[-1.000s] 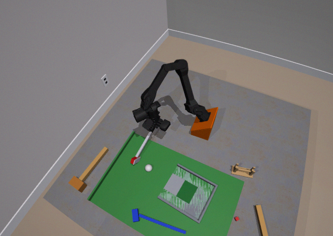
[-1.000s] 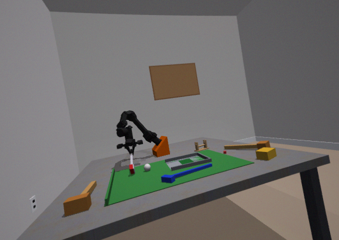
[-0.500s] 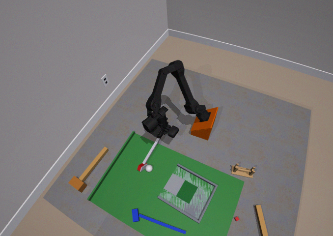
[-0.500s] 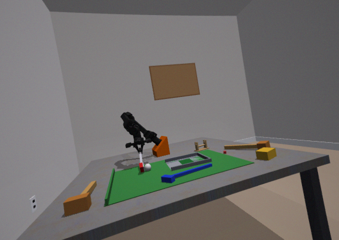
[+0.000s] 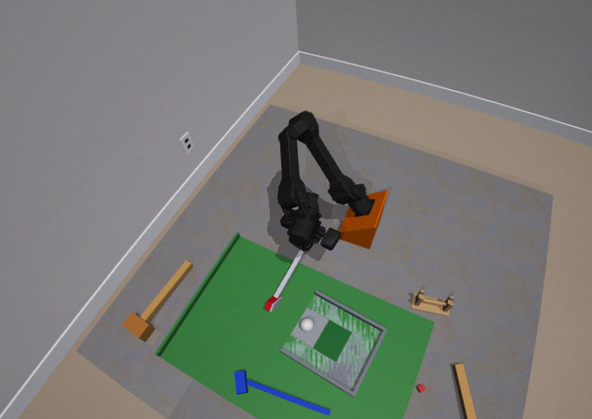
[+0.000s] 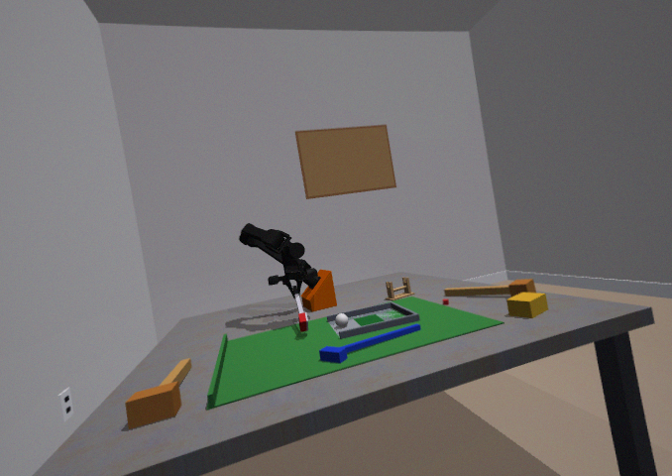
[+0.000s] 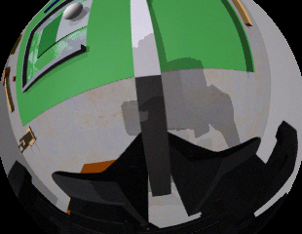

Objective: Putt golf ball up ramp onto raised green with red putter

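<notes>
Right now the red putter is 120 mm ahead of my gripper tip, 10 mm to the right of it and 10 mm below it. The rest, counted from my gripper tip: wooden stand: 430 mm to the left, 50 mm below, 30 mm ahead; then white golf ball: 240 mm ahead, 80 mm to the left, 60 mm below; then green mat: 300 mm ahead, 80 mm below, 70 mm to the left.
</notes>
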